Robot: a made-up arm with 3 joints. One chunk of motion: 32 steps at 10 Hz.
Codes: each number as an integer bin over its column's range. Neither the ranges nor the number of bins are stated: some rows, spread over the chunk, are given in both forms.
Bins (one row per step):
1: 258 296 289 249 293 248
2: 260 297 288 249 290 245
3: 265 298 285 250 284 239
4: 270 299 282 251 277 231
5: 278 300 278 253 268 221
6: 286 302 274 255 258 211
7: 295 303 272 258 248 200
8: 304 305 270 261 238 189
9: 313 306 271 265 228 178
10: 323 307 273 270 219 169
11: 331 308 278 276 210 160
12: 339 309 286 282 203 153
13: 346 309 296 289 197 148
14: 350 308 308 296 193 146
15: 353 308 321 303 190 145
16: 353 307 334 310 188 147
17: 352 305 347 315 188 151
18: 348 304 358 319 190 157
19: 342 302 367 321 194 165
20: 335 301 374 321 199 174
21: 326 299 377 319 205 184
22: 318 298 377 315 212 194
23: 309 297 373 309 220 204
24: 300 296 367 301 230 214
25: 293 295 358 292 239 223
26: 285 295 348 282 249 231
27: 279 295 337 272 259 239
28: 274 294 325 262 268 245
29: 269 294 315 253 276 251
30: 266 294 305 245 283 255
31: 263 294 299 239 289 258
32: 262 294 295 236 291 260
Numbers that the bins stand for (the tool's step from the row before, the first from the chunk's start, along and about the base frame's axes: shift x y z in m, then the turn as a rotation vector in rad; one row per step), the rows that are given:
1: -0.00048 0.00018 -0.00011 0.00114 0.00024 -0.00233
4: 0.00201 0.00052 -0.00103 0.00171 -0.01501 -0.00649
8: 0.00906 0.00122 -0.00260 0.00457 -0.05218 -0.01677
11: 0.01466 0.00156 -0.00155 0.00886 -0.07886 -0.02386
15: 0.01923 0.00156 0.00409 0.01657 -0.09792 -0.02753
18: 0.01819 0.00110 0.00894 0.02114 -0.09792 -0.02459
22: 0.01196 0.00041 0.01143 0.02000 -0.07696 -0.01554
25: 0.00678 0.00006 0.00894 0.01343 -0.05123 -0.00845
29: 0.00180 -0.00005 0.00330 0.00229 -0.01596 -0.00160
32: 0.00035 -0.00005 0.00068 -0.00257 -0.00167 0.00060
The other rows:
2: -0.00007 0.00029 -0.00024 0.00114 -0.00262 -0.00307
3: 0.00097 0.00041 -0.00063 0.00143 -0.00834 -0.00454
5: 0.00367 0.00064 -0.00155 0.00229 -0.02359 -0.00894
6: 0.00533 0.00087 -0.00207 0.00286 -0.03312 -0.01139
7: 0.00719 0.00098 -0.00234 0.00371 -0.04265 -0.01408
9: 0.01093 0.00133 -0.00247 0.00571 -0.06171 -0.01946
10: 0.01300 0.00145 -0.00221 0.00714 -0.07029 -0.02166
12: 0.01632 0.00168 -0.00050 0.01057 -0.08553 -0.02557
13: 0.01777 0.00168 0.00081 0.01257 -0.09125 -0.02680
14: 0.01860 0.00156 0.00238 0.01457 -0.09506 -0.02729
16: 0.01923 0.00145 0.00579 0.01857 -0.09983 -0.02704
17: 0.01902 0.00122 0.00750 0.02000 -0.09983 -0.02606
19: 0.01694 0.00087 0.01012 0.02171 -0.09411 -0.02264
20: 0.01549 0.00075 0.01104 0.02171 -0.08935 -0.02044
21: 0.01362 0.00052 0.01143 0.02114 -0.08363 -0.01799
23: 0.01010 0.00029 0.01091 0.01829 -0.06933 -0.01310
24: 0.00823 0.00018 0.01012 0.01600 -0.05980 -0.01065
26: 0.00512 0.00006 0.00763 0.01057 -0.04169 -0.00649
27: 0.00387 0.00006 0.00619 0.00771 -0.03216 -0.00454
28: 0.00284 -0.00005 0.00461 0.00486 -0.02359 -0.00307
30: 0.00118 -0.00005 0.00199 0.00000 -0.00929 -0.00062
31: 0.00056 -0.00005 0.00120 -0.00171 -0.00357 0.00011

